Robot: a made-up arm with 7 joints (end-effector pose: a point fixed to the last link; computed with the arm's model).
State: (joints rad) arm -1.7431 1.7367 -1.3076 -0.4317 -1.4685 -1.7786 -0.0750
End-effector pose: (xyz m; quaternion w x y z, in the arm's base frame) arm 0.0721 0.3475 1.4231 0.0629 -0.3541 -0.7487 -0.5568
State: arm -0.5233 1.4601 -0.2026 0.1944 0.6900 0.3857 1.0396
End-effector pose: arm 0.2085 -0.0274 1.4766 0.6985 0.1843 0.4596 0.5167
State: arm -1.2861 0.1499 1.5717 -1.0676 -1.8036 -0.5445 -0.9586
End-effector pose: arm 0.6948 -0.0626 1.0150 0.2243 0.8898 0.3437 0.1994
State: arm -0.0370 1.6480 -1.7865 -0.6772 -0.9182 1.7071 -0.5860
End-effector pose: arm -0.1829 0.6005 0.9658 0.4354 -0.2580 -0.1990 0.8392
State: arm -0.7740 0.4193 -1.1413 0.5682 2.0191 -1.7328 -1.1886
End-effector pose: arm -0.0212 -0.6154 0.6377 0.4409 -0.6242 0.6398 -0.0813
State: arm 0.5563 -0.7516 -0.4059 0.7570 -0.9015 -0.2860 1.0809
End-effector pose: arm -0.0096 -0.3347 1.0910 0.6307 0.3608 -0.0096 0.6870
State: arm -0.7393 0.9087 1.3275 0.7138 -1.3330 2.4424 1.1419
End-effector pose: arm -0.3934 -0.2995 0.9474 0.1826 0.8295 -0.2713 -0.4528
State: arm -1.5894 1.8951 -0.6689 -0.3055 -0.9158 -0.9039 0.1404
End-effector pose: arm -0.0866 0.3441 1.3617 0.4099 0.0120 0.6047 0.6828
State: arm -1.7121 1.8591 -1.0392 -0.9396 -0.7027 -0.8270 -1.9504
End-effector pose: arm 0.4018 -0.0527 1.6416 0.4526 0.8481 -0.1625 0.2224
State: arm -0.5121 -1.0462 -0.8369 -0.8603 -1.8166 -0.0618 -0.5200
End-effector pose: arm 0.0783 0.3388 0.4093 0.0991 -0.4600 -0.8741 0.1204
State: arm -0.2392 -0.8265 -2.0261 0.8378 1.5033 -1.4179 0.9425
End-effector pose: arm 0.0640 -0.4712 0.8248 0.2368 0.5092 -0.3804 0.7348
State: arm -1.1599 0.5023 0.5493 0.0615 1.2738 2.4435 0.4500
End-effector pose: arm 0.3051 -0.6156 0.9892 0.6493 0.7482 0.1291 -0.0427
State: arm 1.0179 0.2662 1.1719 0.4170 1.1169 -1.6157 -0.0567
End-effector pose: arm 0.1427 0.6060 0.3561 0.6614 -0.3407 0.6149 0.2615
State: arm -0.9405 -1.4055 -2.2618 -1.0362 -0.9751 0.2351 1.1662
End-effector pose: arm -0.2338 -0.3658 0.6967 0.7598 -0.3110 -0.2952 0.4886
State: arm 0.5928 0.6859 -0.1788 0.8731 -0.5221 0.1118 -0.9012
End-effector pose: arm -0.1024 -0.2228 1.5222 0.3476 0.5466 -0.5602 0.5163
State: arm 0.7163 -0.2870 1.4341 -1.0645 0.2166 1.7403 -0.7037
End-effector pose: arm 0.3371 0.2016 0.1492 0.2791 -0.7660 0.3624 0.4517
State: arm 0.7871 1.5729 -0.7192 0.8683 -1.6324 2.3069 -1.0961
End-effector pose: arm -0.5780 0.2135 0.6550 0.2929 -0.0216 0.9526 -0.0786
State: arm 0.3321 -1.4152 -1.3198 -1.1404 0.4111 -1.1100 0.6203
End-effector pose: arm 0.7916 -0.1396 0.5138 0.4796 0.1449 0.5948 -0.6286
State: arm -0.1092 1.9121 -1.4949 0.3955 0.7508 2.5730 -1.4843
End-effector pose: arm 0.5660 0.6270 1.0655 0.1694 -0.8379 -0.4880 0.1764
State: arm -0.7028 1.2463 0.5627 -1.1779 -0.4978 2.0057 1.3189
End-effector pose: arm -0.0343 -0.4507 1.2156 0.8153 0.2560 -0.1568 0.4951
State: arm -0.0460 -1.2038 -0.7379 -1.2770 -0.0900 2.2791 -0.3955
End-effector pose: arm 0.3931 -0.6085 0.5715 0.2133 0.8092 -0.5324 -0.1274
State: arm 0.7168 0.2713 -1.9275 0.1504 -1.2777 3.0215 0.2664
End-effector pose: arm -0.2709 0.1058 1.3666 0.6899 0.2952 -0.6586 0.0559
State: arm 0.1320 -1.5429 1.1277 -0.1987 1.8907 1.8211 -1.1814
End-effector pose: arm 0.7609 0.0161 0.5734 0.5925 -0.7750 0.1975 0.0964
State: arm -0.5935 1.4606 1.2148 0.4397 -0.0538 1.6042 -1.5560
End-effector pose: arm -0.1613 -0.6235 1.1971 0.2777 0.2466 -0.8202 -0.4352
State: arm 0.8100 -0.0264 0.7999 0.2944 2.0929 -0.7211 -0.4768
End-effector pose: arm 0.2570 0.7571 0.6869 0.8356 -0.3973 -0.0982 0.3664
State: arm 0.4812 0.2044 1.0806 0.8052 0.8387 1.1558 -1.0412
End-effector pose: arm 0.5666 0.0974 0.3417 0.0868 0.8971 0.1818 -0.3932
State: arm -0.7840 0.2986 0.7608 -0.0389 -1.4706 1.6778 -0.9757
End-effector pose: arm -0.4099 0.1717 0.7208 0.2560 0.1130 0.7330 0.6200
